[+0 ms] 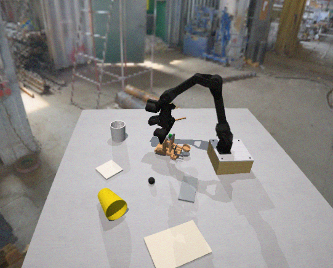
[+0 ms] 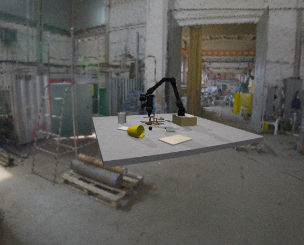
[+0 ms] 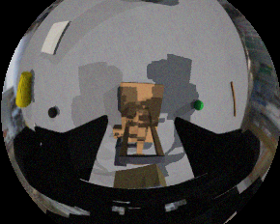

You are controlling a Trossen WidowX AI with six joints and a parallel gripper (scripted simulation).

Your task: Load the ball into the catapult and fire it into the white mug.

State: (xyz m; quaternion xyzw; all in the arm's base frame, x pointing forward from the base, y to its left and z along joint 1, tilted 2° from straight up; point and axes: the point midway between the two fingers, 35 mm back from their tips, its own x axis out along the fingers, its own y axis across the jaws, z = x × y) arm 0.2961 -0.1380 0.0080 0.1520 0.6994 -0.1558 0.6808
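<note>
Right now my gripper tip is 8 cm short of the black ball, 25 cm to the right of it and 6 cm above it. From my gripper tip the other things lie so: green dot: 6 cm behind, 13 cm to the right, 6 cm below; wooden catapult: 6 cm behind, 5 cm to the left, 2 cm below; white mug: 26 cm ahead, 13 cm to the right, 5 cm below.
</note>
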